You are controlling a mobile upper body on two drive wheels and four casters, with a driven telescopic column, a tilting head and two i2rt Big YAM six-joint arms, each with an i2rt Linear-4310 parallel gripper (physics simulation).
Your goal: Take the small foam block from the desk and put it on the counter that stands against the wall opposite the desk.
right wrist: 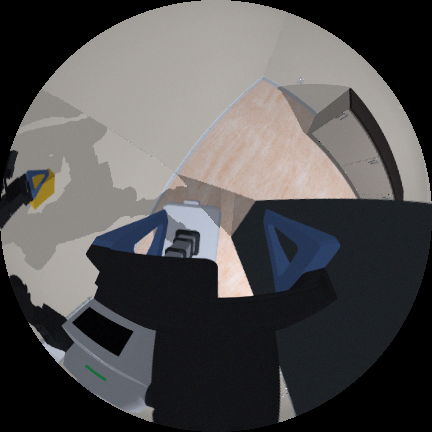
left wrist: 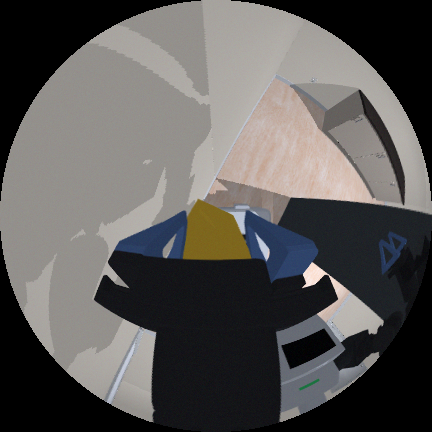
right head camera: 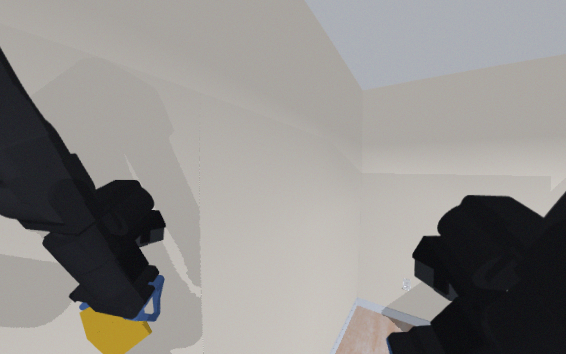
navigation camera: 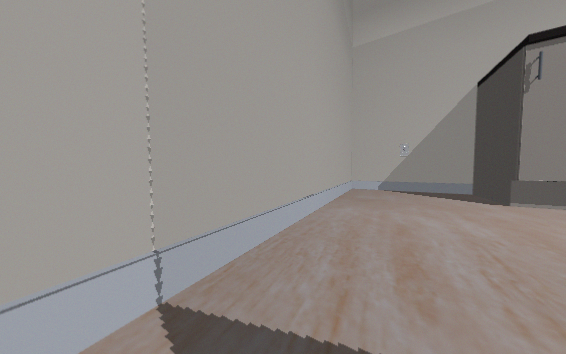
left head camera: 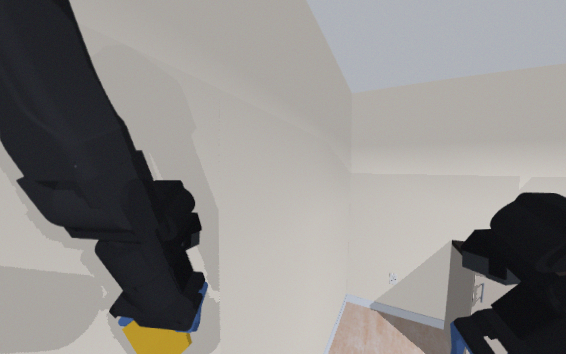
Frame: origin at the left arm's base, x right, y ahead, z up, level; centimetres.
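Seen in the pictures: left gripper, fingertip midpoint: [right wrist: 45, 172] [left wrist: 215, 215] [right head camera: 142, 314] [left head camera: 180, 325]; right gripper, fingertip midpoint: [right wrist: 215, 214] [left wrist: 384, 236].
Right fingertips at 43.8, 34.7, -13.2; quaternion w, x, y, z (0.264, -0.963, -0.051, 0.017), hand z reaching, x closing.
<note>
A point is followed by its place in that frame, as x, y, z.
The yellow foam block [left head camera: 157, 339] @[1.5, 33.5, -8.9] [right head camera: 114, 332] @[1.3, 34.6, -11.0] [left wrist: 212, 235] @[0.1, 39.7, -10.0] [right wrist: 44, 189] @[1.5, 36.5, -12.9] is between the blue fingers of my left gripper [left wrist: 215, 215] @[0.3, 40.7, -13.0], which is shut on it and holds it in the air close to the wall at the left. My right gripper [right wrist: 215, 214] @[43.8, 34.7, -13.2] is open, with its fingers wide apart. A low cabinet with a dark top, apparently the counter [left wrist: 356, 145] @[181.7, 116.7, -99.2] [right wrist: 345, 142] @[174.4, 120.6, -90.6] [navigation camera: 500, 135] @[156.4, 152.4, -97.9], stands against the far wall at the right. In the left head camera part of the counter [left head camera: 457, 295] @[161.0, 161.2, -88.5] shows behind the right arm. The desk is not recognisable in these views.
A long wall [left head camera: 280, 225] @[14.8, 90.6, -10.2] [navigation camera: 250, 125] @[11.3, 83.9, -105.6] runs close along the left side. A dark panel [left wrist: 340, 235] @[72.4, 22.4, -53.8] [right wrist: 340, 300] @[71.1, 20.0, -13.9], its extent partly hidden, stands close at the right. Wood floor [navigation camera: 400, 260] @[49.5, 76.5, -140.7] leads toward the far corner. A socket [navigation camera: 404, 149] @[132.7, 209.2, -100.3] is on the far wall.
</note>
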